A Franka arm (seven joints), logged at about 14 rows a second.
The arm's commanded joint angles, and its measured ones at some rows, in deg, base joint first. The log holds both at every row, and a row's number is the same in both.
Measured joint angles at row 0:
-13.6, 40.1, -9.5, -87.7, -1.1, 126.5, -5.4
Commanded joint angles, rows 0 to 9:
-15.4, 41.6, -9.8, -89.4, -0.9, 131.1, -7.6
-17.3, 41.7, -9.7, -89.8, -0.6, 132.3, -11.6
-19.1, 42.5, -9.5, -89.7, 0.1, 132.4, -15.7
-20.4, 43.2, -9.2, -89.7, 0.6, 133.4, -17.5
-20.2, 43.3, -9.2, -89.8, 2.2, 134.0, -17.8
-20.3, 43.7, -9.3, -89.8, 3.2, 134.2, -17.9
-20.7, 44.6, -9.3, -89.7, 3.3, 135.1, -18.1
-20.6, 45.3, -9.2, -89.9, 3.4, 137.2, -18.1
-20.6, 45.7, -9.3, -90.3, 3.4, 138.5, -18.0
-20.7, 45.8, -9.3, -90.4, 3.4, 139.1, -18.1
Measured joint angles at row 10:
-20.5, 45.1, -9.6, -90.0, 2.0, 136.8, -17.3
